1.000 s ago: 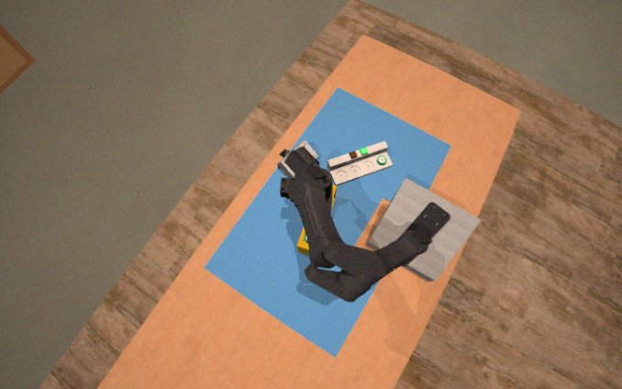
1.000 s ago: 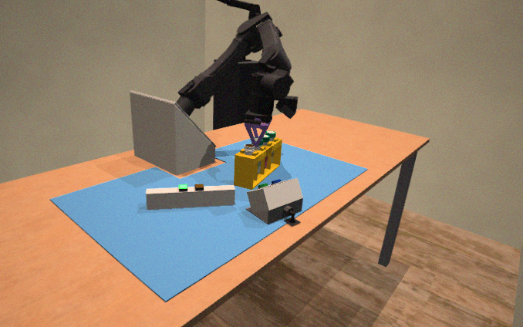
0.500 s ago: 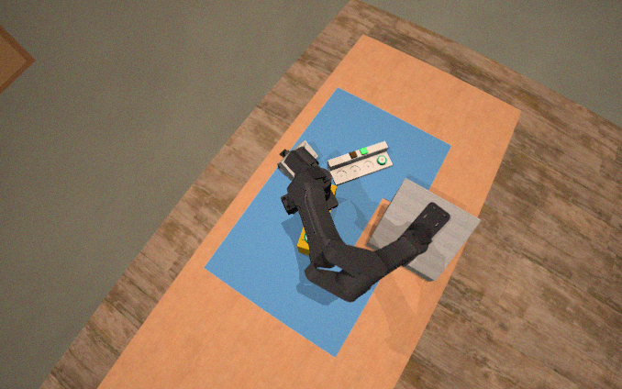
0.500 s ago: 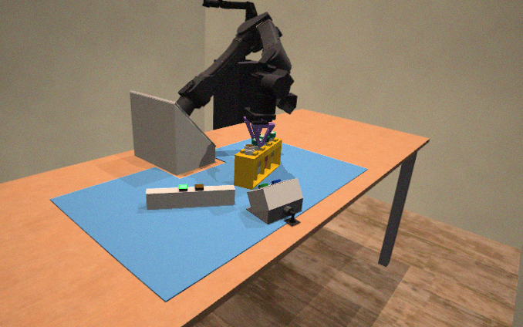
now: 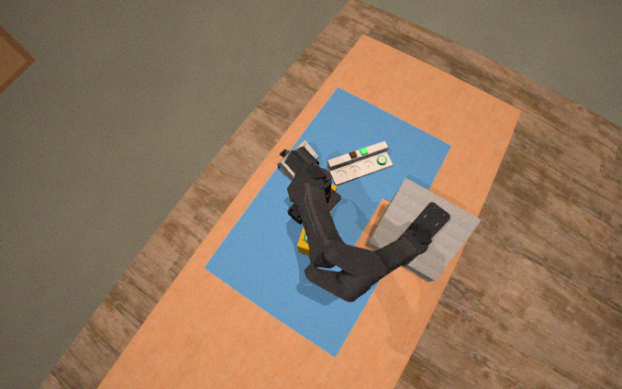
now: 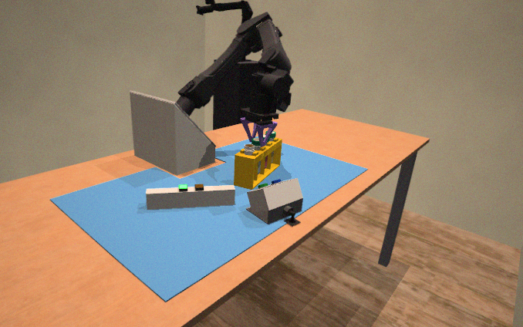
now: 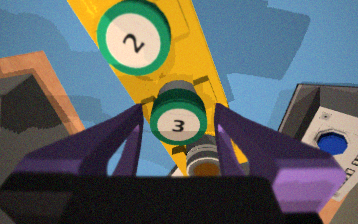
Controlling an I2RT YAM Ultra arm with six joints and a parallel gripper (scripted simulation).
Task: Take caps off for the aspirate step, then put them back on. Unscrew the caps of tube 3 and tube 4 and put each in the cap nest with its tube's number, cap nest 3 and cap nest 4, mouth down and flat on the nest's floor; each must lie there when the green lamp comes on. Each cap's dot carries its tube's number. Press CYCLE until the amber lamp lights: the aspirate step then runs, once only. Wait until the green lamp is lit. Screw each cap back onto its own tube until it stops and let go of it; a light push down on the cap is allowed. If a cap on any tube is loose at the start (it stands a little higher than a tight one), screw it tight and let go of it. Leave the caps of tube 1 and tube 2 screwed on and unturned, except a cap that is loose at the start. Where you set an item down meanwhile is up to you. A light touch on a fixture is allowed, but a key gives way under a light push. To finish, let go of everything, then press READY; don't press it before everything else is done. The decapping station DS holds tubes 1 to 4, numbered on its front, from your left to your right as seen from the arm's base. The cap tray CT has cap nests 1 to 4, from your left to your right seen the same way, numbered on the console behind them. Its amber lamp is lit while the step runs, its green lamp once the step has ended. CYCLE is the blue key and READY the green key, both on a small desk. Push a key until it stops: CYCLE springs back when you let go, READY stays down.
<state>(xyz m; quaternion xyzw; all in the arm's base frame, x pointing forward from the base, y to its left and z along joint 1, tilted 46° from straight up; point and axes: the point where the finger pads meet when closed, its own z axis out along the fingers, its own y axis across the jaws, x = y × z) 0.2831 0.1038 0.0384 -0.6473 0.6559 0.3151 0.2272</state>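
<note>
My gripper is now right at the cap 3. Also, from my hand: green key (15 cm ahead, 13 cm to the right, 5 cm below); blue key (16 cm ahead, 8 cm to the right, 5 cm below); cap 2 (5 cm to the left, 2 cm behind).
</note>
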